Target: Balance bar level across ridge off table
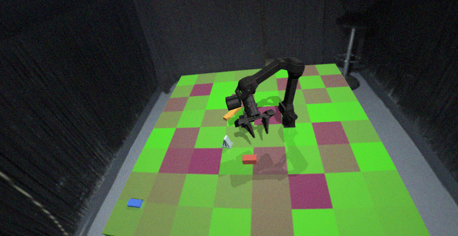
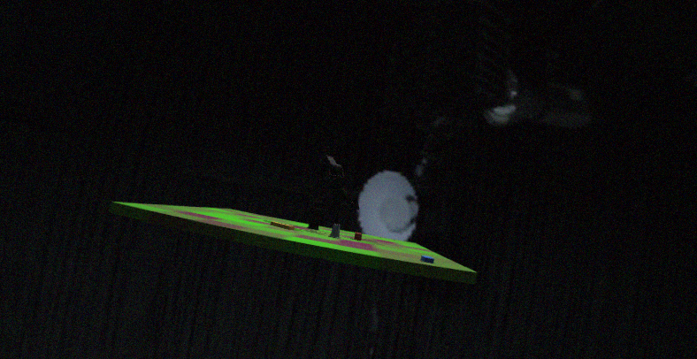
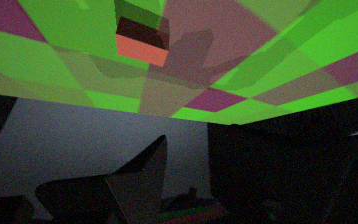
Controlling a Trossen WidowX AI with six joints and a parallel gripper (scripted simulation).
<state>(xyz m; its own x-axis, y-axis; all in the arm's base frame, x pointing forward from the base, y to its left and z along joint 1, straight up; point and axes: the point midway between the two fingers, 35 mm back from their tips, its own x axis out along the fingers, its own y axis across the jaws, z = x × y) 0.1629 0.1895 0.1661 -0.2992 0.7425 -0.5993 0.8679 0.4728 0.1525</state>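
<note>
Right now my gripper tip is 32 cm to the left of the orange bar, 18 cm short of it and 14 cm above it. Round my gripper tip: blue block 59 cm ahead, 28 cm to the left, 14 cm below; then red block 13 cm below, 6 cm ahead, 4 cm to the left.
</note>
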